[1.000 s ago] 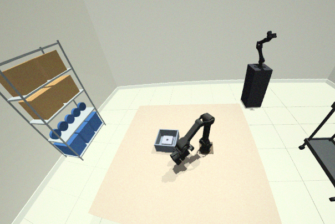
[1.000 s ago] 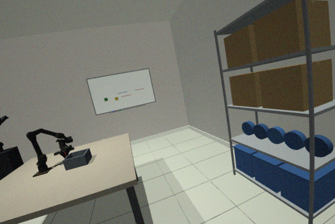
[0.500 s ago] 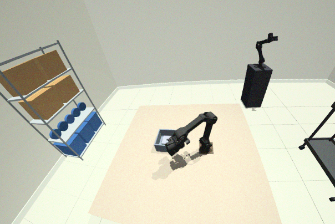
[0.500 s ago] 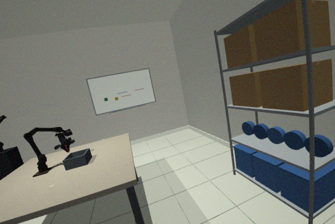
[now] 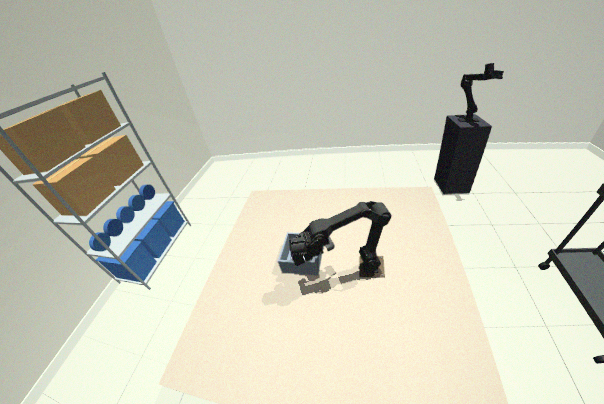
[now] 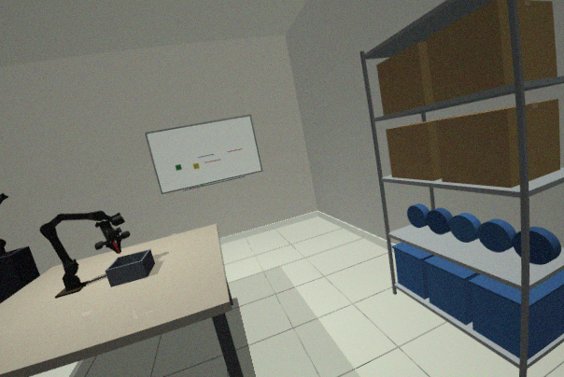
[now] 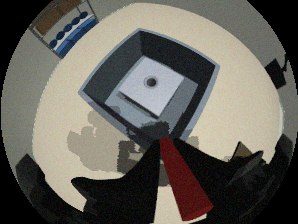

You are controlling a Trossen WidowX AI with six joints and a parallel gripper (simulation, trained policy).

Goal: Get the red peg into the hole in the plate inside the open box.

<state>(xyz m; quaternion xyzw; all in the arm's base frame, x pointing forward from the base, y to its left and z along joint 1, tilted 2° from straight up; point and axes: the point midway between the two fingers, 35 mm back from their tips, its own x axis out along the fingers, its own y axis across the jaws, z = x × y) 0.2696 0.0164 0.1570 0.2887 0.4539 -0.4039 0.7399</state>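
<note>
Now: the red peg 10 mm behind my gripper tip, 10 mm to the left of it and 30 mm above it. From my gripper tip the other things lie so: grey-blue box: 60 mm ahead, 80 mm to the right, 100 mm below; then plate: 60 mm ahead, 80 mm to the right, 90 mm below.
</note>
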